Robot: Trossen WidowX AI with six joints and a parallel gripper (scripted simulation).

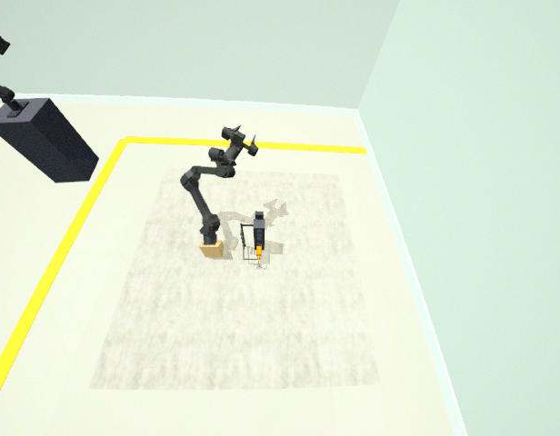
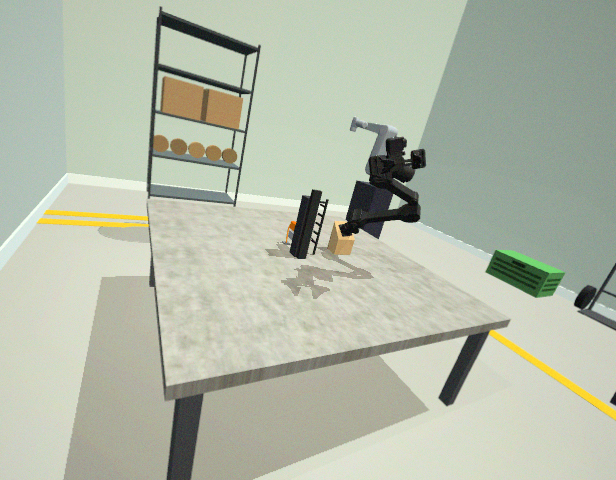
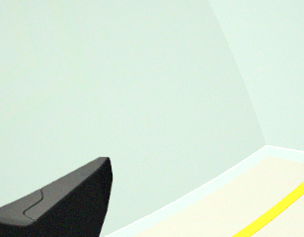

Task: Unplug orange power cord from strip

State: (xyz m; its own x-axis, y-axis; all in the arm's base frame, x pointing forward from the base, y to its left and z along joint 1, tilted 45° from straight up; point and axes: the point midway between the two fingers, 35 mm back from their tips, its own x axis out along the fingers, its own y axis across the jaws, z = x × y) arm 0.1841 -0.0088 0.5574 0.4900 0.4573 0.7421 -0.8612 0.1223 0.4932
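My gripper tip is 20 mm short of the orange plug, 460 mm to the left of it and 390 mm above it.
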